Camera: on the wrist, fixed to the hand. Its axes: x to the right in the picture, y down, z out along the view.
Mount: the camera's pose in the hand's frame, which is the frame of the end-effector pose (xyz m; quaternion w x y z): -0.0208 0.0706 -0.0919 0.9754 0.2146 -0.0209 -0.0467
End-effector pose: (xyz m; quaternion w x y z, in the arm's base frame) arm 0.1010 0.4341 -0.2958 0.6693 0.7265 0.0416 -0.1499
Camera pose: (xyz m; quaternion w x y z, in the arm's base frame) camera 0.1145 0.5204 -0.2169 0.4908 0.8472 0.0283 -0.2016
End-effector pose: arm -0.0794 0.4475 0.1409 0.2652 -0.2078 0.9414 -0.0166
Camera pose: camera -0.1368 0.5130 0.2201 0.3222 -0.1901 0.8994 -0.2262
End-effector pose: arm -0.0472 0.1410 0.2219 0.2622 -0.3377 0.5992 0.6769
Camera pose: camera -0.0745 0.0410 0.2778 0.3723 -0.2869 0.7084 0.5264
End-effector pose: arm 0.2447 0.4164 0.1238 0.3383 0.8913 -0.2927 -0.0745
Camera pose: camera 0.2248 0.4374 0.2379 0.1291 0.9540 -0.2669 -0.0443
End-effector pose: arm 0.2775 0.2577 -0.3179 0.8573 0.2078 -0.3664 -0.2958
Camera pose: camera 0.3600 0.3364 -0.3472 0.7702 0.3976 -0.4291 -0.2543
